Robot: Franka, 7 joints.
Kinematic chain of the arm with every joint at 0, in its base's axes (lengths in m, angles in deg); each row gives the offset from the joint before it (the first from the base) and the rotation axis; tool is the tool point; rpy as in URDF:
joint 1: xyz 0 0 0.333 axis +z
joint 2: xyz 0 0 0 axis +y
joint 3: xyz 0 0 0.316 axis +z
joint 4: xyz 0.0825 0 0 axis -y
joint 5: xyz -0.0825 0 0.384 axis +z
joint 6: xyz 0 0 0 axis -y
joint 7: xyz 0.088 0 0 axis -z
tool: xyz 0 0 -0.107 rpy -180 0 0
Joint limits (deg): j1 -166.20..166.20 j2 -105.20..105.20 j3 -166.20..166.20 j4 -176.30..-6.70 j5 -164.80..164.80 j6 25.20..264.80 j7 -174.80..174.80
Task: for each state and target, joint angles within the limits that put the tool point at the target. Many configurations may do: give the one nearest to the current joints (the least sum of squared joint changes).
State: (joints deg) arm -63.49 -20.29 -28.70 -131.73 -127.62 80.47 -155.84
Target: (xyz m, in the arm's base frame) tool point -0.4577 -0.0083 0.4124
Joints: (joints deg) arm -98.27 -25.21 -63.28 -145.26 -118.51 72.30 -155.84
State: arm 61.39 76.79 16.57 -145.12 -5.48 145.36 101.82
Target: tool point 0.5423 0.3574 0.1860
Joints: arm 39.41 36.34 -6.63 -108.20 -4.05 154.59 101.82
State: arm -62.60 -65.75 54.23 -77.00 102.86 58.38 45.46
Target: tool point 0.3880 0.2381 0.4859
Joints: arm -71.26 -65.15 60.12 -124.55 83.48 48.71 45.46
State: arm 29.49 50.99 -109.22 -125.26 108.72 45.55 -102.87
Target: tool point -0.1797 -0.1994 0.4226
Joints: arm -13.00 45.27 -152.57 -169.68 96.85 44.42 -102.87
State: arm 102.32 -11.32 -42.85 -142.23 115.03 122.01 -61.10
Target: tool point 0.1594 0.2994 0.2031
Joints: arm 100.30 -4.25 -45.20 -162.67 113.84 125.36 -61.10
